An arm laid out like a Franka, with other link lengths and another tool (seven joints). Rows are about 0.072 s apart.
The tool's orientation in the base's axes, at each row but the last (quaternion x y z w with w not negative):
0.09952, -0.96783, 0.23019, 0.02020
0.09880, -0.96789, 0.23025, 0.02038
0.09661, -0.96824, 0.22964, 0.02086
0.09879, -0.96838, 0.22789, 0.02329
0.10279, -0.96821, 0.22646, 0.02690
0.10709, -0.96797, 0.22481, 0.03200
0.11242, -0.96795, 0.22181, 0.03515
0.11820, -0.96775, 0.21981, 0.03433
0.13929, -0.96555, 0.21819, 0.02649
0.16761, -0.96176, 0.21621, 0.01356
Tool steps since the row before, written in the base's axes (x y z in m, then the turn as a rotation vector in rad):
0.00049, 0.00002, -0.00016, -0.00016, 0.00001, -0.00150
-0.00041, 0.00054, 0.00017, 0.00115, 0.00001, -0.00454
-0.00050, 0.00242, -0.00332, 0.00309, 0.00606, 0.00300
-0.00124, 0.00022, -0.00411, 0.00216, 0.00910, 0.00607
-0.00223, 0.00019, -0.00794, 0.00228, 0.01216, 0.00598
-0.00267, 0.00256, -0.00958, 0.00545, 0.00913, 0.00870
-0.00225, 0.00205, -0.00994, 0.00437, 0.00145, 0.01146
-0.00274, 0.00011, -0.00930, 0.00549, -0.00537, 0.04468
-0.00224, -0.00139, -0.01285, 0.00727, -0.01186, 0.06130
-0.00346, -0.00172, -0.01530, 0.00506, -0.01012, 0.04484
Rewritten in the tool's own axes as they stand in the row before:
-0.00050, -0.00001, 0.00014, 0.00003, 0.00070, 0.00133
0.00032, 0.00048, -0.00040, -0.00151, 0.00178, 0.00406
-0.00022, 0.00368, 0.00188, -0.00385, 0.00338, -0.00539
0.00080, 0.00224, 0.00358, -0.00321, 0.00489, -0.00949
0.00136, 0.00408, 0.00704, -0.00391, 0.00758, -0.01077
0.00105, 0.00694, 0.00750, -0.00612, 0.00306, -0.01191
0.00060, 0.00651, 0.00808, -0.00319, -0.00458, -0.01102
0.00153, 0.00465, 0.00837, 0.00111, -0.02469, -0.03801
0.00107, 0.00474, 0.01218, 0.00294, -0.03769, -0.05022
0.00230, 0.00597, 0.01443, 0.00285, -0.02871, -0.03614

